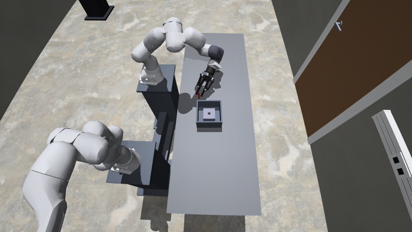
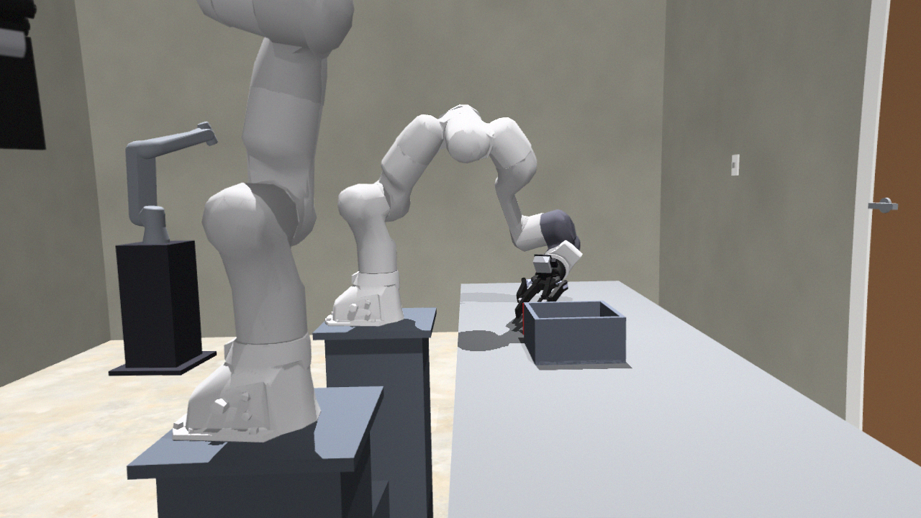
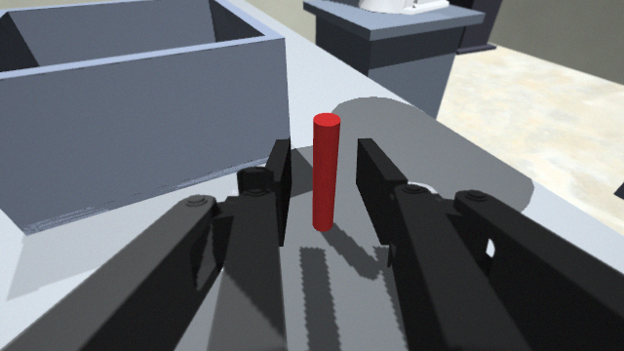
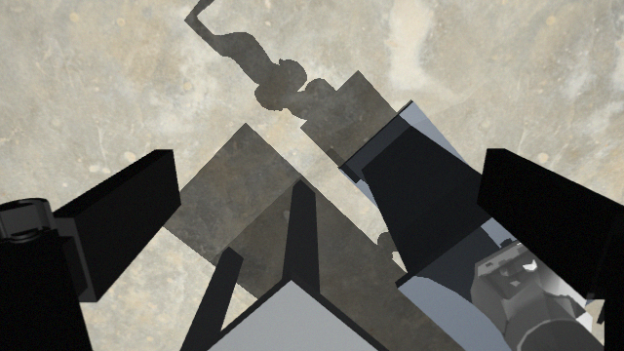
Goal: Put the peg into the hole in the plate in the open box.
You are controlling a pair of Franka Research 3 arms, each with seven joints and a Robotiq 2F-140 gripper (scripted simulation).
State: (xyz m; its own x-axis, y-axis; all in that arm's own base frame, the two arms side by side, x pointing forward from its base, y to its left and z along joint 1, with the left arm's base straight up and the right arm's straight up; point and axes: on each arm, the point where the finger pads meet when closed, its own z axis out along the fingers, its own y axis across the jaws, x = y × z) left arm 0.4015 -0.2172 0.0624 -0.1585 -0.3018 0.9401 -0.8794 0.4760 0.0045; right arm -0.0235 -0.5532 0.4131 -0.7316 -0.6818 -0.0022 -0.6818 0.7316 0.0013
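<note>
Right now my left hand is 1 cm past the red peg, 3 cm to the left of it and 2 cm above it. From my left hand the other things lie so: plate (9 cm ahead, 19 cm to the right, 2 cm below); dark box (9 cm ahead, 19 cm to the right, 4 cm below).
</note>
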